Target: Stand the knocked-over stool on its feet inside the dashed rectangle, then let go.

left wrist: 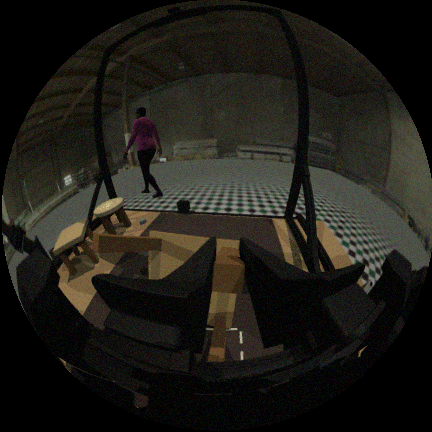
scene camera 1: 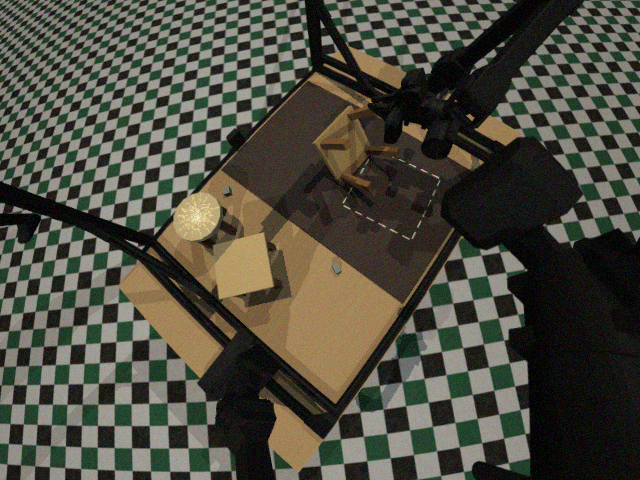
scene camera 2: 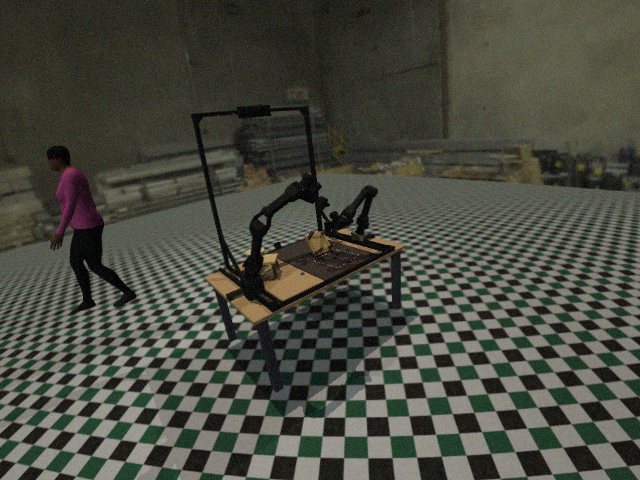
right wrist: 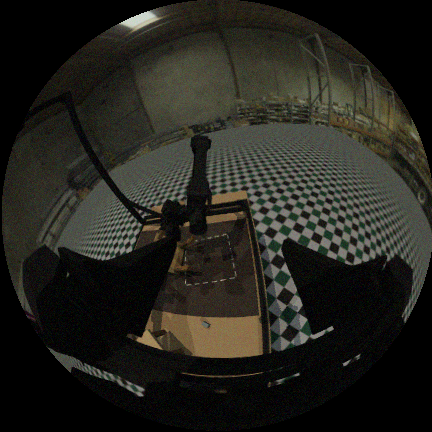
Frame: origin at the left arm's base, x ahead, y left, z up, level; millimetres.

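Seen in the pictures: left gripper, fingertip midpoint: (left wrist: 227,242) (scene camera 1: 369,102) (right wrist: 159,226); right gripper, fingertip midpoint: (scene camera 1: 550,207) (right wrist: 230,243); left arm's base, link origin: (scene camera 2: 359,232); right arm's base, link origin: (scene camera 1: 240,383) (scene camera 2: 250,275).
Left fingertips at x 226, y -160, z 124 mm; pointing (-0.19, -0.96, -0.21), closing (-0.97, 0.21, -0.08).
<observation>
Offsets run from my left fingertips to a thing's top centre. "*": to the spot under its first point.
The wooden stool @(dx +68, dy -4, dz +8 mm) (scene camera 1: 341,149) (scene camera 2: 317,242) is steeply tilted, its underside and legs facing right in scene camera 1. It is at the upper left edge of the dashed rectangle @(* dx +250, dy +206, dz -191 mm) (scene camera 1: 412,238) (right wrist: 235,276), one leg reaching over its line. Mat contact is unclear. My left gripper (left wrist: 227,242) is shut on one stool leg (left wrist: 228,277) (scene camera 1: 360,113), the upper one in scene camera 1. My right gripper (right wrist: 230,243) (scene camera 2: 324,202) is open and empty, high above the table; its fingertips cannot be made out in scene camera 1.
A round stool @(dx +368, dy -368, dz -83 mm) (scene camera 1: 197,217) (left wrist: 109,206) and a square-topped stool @(dx +456, dy -199, dz -82 mm) (scene camera 1: 242,266) (left wrist: 70,236) stand upright at the lower left in scene camera 1. Small grey blocks @(dx +245, dy -381, dz -180 mm) (scene camera 1: 226,191) @(dx +389, dy +18, dz -179 mm) (scene camera 1: 337,268) lie on the wood. Black frame posts rise beside the table. Dark robot parts cover the right side there.
</observation>
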